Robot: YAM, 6 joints.
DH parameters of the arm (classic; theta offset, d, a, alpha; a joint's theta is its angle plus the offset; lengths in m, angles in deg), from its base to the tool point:
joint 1: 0 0.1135 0.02 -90
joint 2: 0 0 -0.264 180
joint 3: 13.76 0 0.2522 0
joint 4: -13.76 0 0.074 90
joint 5: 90 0 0 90
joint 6: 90 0.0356 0 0
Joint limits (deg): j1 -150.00..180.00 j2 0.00..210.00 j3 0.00..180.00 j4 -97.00..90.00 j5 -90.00..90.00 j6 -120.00..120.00
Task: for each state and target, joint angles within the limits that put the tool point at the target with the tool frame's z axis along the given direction. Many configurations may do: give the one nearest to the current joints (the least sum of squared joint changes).
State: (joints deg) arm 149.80 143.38 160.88 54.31 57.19 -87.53
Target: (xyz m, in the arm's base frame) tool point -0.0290 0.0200 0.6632 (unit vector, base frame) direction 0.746 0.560 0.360
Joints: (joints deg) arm 179.94 105.36 174.24 85.33 34.12 -87.53
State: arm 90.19 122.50 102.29 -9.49 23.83 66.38
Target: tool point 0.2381 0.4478 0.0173 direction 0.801 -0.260 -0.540
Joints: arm 65.36 156.59 117.20 -40.38 56.73 66.38
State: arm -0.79 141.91 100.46 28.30 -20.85 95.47
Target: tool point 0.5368 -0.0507 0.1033 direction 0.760 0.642 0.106
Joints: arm -8.21 149.37 96.18 62.31 -48.04 95.47
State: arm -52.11 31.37 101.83 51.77 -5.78 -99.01
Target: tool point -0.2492 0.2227 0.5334 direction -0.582 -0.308 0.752
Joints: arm -45.64 17.96 112.18 9.72 39.18 -99.01
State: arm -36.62 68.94 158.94 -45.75 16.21 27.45
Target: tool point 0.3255 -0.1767 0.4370 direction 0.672 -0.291 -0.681
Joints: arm -28.88 103.49 123.88 -63.43 -4.00 27.45
